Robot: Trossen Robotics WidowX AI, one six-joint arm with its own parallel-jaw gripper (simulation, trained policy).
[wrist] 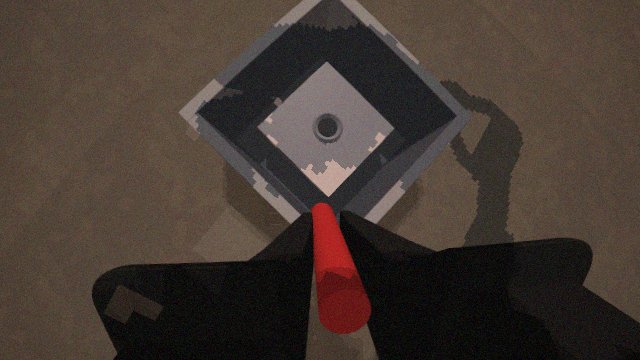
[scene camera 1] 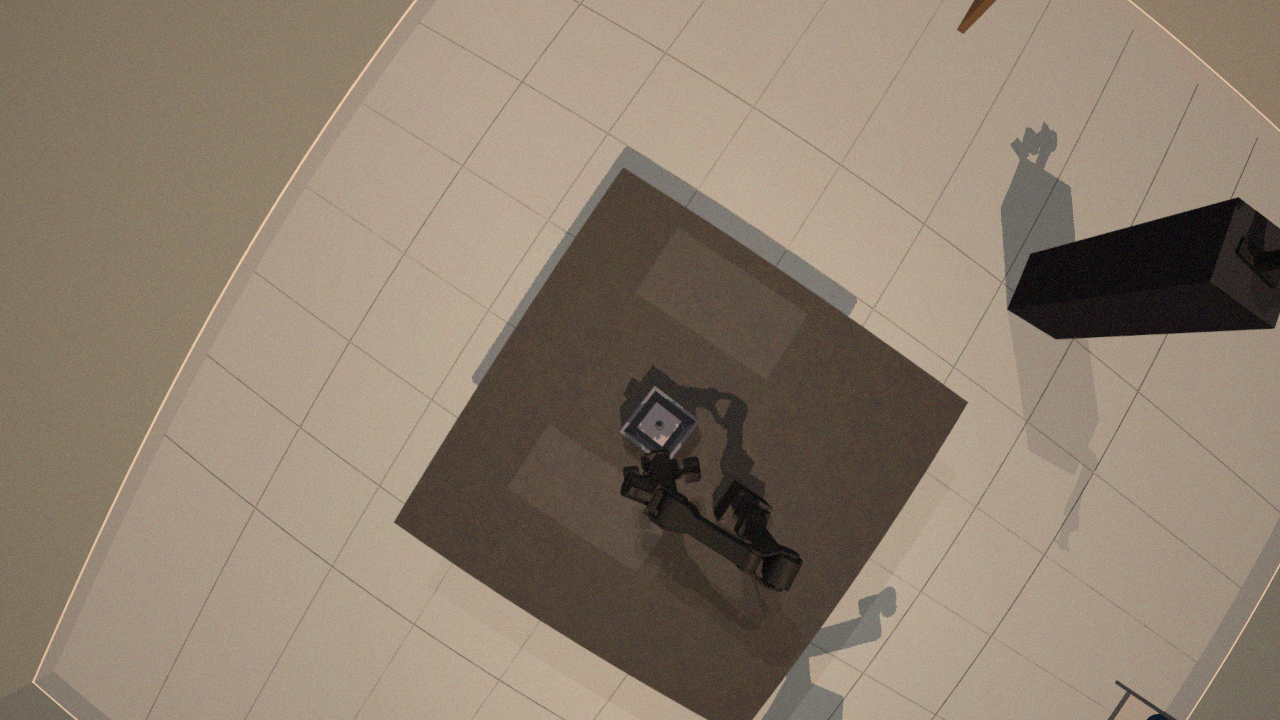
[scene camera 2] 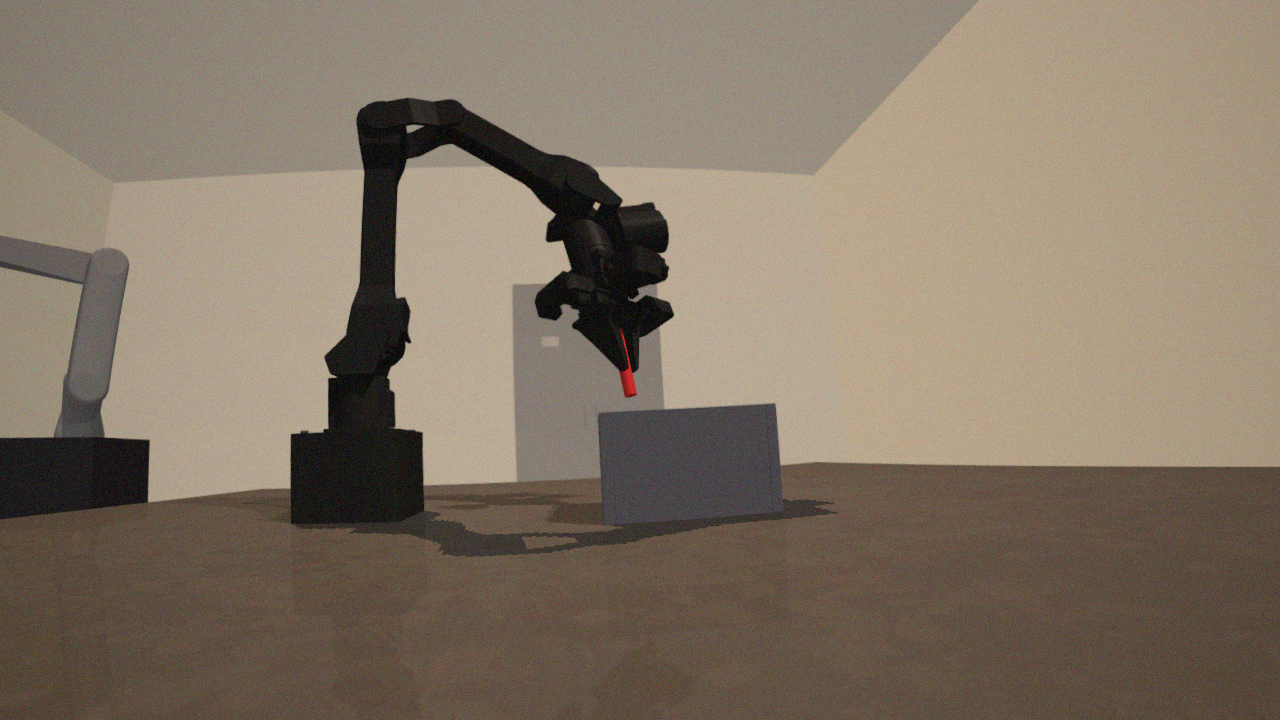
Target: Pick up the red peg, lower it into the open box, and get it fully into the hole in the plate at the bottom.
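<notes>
My gripper in sight, also in the wrist view and scene camera 1. Grey box, red peg, pale plate: seen.
</notes>
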